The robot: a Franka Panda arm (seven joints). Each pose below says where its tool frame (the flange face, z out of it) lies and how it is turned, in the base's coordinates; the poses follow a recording.
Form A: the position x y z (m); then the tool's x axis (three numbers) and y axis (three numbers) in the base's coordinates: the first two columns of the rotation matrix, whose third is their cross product.
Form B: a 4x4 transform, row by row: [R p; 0 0 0 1], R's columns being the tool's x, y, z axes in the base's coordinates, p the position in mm. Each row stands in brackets. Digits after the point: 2 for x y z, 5 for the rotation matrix.
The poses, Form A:
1: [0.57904 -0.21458 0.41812 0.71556 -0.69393 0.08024 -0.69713 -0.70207 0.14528]
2: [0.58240 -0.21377 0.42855 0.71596 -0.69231 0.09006 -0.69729 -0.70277 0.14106]
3: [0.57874 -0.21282 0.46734 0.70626 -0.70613 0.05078 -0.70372 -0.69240 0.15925]
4: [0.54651 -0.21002 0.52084 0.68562 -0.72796 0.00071 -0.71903 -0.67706 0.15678]
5: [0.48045 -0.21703 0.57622 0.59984 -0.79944 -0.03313 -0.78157 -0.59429 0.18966]
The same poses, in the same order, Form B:
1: [[0.71556 -0.69713 -0.04448 579.04], [-0.69393 -0.70207 -0.15989 -214.58], [0.08024 0.14528 -0.98613 418.12], [0 0 0 1]]
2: [[0.71596 -0.69729 -0.03437 582.40], [-0.69231 -0.70277 -0.16379 -213.77], [0.09006 0.14106 -0.98590 428.55], [0 0 0 1]]
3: [[0.70626 -0.70372 -0.07729 578.74], [-0.70613 -0.69240 -0.14821 -212.82], [0.05078 0.15925 -0.98593 467.34], [0 0 0 1]]
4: [[0.68562 -0.71903 -0.11365 546.51], [-0.72796 -0.67706 -0.10800 -210.02], [0.00071 0.15678 -0.98763 520.84], [0 0 0 1]]
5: [[0.59984 -0.78157 -0.17131 480.45], [-0.79944 -0.59429 -0.08787 -217.03], [-0.03313 0.18966 -0.98130 576.22], [0 0 0 1]]
